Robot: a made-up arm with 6 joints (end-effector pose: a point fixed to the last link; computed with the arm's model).
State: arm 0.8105 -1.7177 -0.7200 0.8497 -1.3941 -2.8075
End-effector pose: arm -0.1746 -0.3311 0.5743 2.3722 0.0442 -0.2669
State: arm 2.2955 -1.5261 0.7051 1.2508 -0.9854 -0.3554
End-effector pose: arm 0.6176 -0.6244 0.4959 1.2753 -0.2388 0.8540
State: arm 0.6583 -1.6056 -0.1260 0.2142 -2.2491 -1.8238
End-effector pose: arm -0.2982 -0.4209 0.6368 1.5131 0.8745 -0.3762
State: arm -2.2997 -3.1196 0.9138 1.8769 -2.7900 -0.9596
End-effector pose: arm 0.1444 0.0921 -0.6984 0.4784 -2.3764 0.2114
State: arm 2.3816 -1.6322 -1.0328 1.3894 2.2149 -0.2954
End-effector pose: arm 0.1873 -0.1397 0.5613 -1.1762 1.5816 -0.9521
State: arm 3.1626 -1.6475 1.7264 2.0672 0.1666 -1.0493
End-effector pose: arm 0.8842 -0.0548 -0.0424 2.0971 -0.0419 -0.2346
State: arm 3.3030 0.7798 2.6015 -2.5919 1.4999 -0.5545
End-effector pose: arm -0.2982 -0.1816 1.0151 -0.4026 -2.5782 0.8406
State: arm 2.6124 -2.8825 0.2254 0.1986 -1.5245 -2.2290
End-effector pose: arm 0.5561 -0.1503 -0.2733 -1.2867 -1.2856 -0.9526
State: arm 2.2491 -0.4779 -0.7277 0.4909 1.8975 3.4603
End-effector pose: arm -0.0208 0.2423 0.6348 -0.4332 -1.4380 -1.2099
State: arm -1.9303 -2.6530 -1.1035 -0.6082 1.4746 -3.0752
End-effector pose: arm -0.0699 0.1733 0.2095 0.0478 -0.1517 1.8131
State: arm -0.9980 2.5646 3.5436 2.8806 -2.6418 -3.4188
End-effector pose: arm 0.3841 -0.3210 0.1835 1.1623 2.4505 -0.4215
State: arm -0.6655 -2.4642 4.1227 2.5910 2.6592 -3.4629
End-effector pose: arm 0.1361 0.0600 0.0410 0.9677 2.1522 0.0016
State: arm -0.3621 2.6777 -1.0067 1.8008 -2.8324 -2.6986
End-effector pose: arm -0.1927 0.1105 -0.1290 -1.6204 1.0104 0.0902
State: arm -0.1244 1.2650 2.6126 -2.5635 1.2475 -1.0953
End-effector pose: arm 0.6643 0.0469 0.7743 -2.1117 0.6572 -0.5272
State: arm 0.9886 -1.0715 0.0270 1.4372 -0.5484 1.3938
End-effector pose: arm -0.1922 -0.3292 0.9151 -1.9178 -0.6080 -0.7685
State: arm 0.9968 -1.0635 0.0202 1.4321 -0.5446 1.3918
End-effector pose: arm -0.1841 -0.3239 0.9176 -1.9229 -0.6236 -0.7493
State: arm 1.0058 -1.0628 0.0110 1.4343 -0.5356 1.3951
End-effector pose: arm -0.1790 -0.3215 0.9173 -1.9312 -0.6407 -0.7443
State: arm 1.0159 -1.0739 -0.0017 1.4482 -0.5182 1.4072
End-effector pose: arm -0.1787 -0.3240 0.9125 -1.9445 -0.6600 -0.7630
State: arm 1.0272 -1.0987 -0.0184 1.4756 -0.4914 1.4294
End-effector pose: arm -0.1837 -0.3323 0.9022 -1.9633 -0.6807 -0.8095
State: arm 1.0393 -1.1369 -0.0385 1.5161 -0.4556 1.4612
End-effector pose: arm -0.1936 -0.3459 0.8864 -1.9862 -0.6999 -0.8843
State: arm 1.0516 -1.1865 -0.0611 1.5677 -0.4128 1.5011
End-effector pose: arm -0.2073 -0.3636 0.8651 -2.0118 -0.7132 -0.9841
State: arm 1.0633 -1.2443 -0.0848 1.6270 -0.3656 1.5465
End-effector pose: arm -0.2232 -0.3837 0.8392 -2.0378 -0.7162 -1.1025
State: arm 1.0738 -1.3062 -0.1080 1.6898 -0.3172 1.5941
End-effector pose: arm -0.2400 -0.4040 0.8101 -2.0620 -0.7062 -1.2305
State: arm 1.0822 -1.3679 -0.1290 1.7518 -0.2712 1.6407
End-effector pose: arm -0.2563 -0.4230 0.7798 -2.0830 -0.6821 -1.3584
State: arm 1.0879 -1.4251 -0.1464 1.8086 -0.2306 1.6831
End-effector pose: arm -0.2713 -0.4393 0.7506 -2.0996 -0.6466 -1.4762
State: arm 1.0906 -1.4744 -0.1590 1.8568 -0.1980 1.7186
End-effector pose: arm -0.2846 -0.4524 0.7246 -2.1112 -0.6040 -1.5762
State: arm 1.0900 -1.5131 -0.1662 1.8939 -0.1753 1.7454
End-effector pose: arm -0.2962 -0.4621 0.7036 -2.1180 -0.5597 -1.6529
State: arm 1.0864 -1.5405 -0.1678 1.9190 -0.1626 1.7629
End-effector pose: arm -0.3062 -0.4690 0.6883 -2.1197 -0.5187 -1.7054
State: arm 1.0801 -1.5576 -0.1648 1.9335 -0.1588 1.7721
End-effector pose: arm -0.3149 -0.4735 0.6783 -2.1178 -0.4832 -1.7366
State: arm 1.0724 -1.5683 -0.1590 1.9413 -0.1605 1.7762
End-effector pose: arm -0.3229 -0.4767 0.6718 -2.1133 -0.4522 -1.7547
